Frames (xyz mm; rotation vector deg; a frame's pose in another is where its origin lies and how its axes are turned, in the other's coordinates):
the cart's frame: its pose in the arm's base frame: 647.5 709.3 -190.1 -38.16 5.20 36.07
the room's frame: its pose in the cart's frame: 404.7 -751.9 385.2 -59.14 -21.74 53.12
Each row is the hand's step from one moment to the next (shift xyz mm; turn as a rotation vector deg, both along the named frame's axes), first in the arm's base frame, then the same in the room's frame.
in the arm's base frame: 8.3 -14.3 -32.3 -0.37 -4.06 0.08
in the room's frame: 13.1 27.1 -20.3 -2.92 2.71 -0.85
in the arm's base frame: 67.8 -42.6 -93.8 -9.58 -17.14 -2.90
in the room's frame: 38.4 62.0 -99.4 -10.25 16.74 2.94
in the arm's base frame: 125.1 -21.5 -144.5 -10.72 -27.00 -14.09
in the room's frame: 90.8 59.0 -159.0 -9.28 30.87 -1.87
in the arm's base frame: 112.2 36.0 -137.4 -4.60 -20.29 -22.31
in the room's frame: 125.9 22.3 -128.1 1.45 29.50 -7.64
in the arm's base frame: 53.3 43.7 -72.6 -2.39 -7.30 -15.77
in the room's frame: 83.7 -1.8 -54.9 6.00 15.97 -4.09
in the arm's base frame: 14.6 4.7 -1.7 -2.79 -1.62 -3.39
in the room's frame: 4.9 -7.7 -12.5 1.19 4.36 1.20
